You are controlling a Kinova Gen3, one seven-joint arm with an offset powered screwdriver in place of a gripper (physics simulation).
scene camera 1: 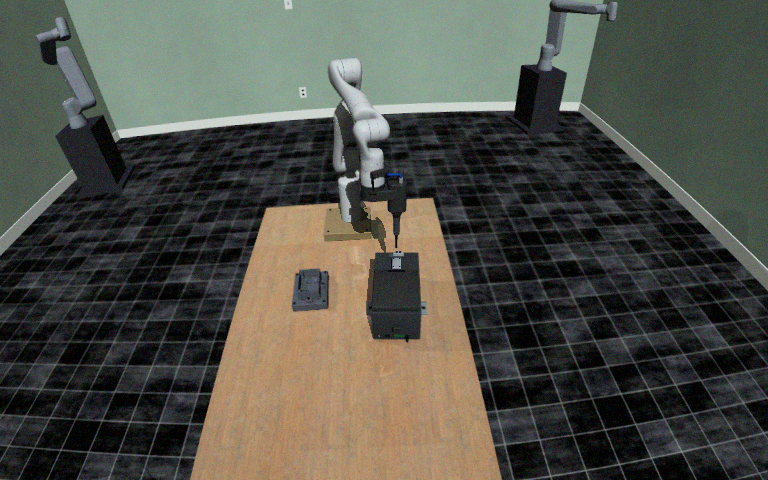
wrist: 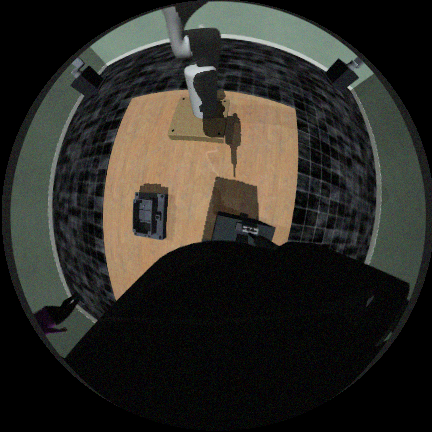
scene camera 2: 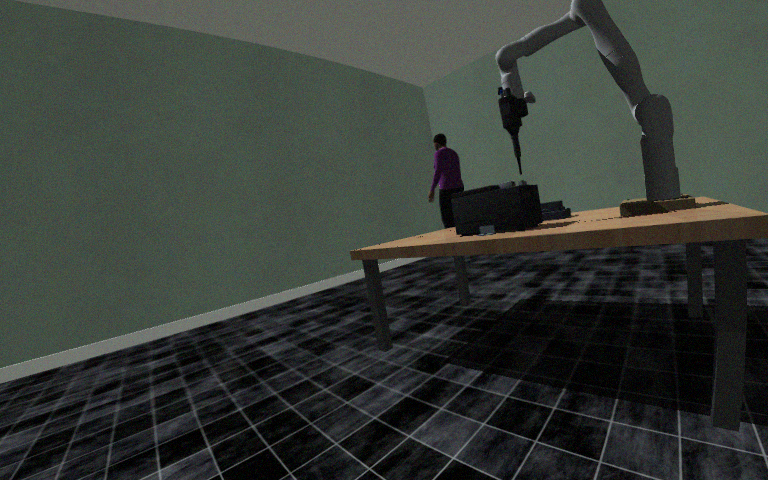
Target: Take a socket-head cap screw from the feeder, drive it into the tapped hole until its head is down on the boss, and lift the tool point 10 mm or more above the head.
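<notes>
The black box-shaped screw feeder (scene camera 1: 396,291) (scene camera 2: 495,210) (wrist: 226,227) stands on the table, with a small light metal outlet (scene camera 1: 396,262) (wrist: 249,229) on top at the end nearer the robot's base. My screwdriver (scene camera 1: 396,246) (scene camera 2: 520,173) points down, its tip a little above that outlet end and apart from it. In the wrist view the dark tool body hides much of the feeder. The tip is too small to tell if a screw is on it. The dark grey part with the boss (scene camera 1: 309,290) (scene camera 2: 556,211) (wrist: 150,216) lies beside the feeder; its tapped hole cannot be made out clearly.
The arm's base plate (scene camera 1: 334,230) (scene camera 2: 631,208) (wrist: 187,131) is at the table's far end in scene camera 1. A person in purple (scene camera 2: 447,169) (wrist: 47,320) stands beyond the table. Two other arms on black pedestals (scene camera 1: 93,158) (scene camera 1: 540,99) stand near the walls.
</notes>
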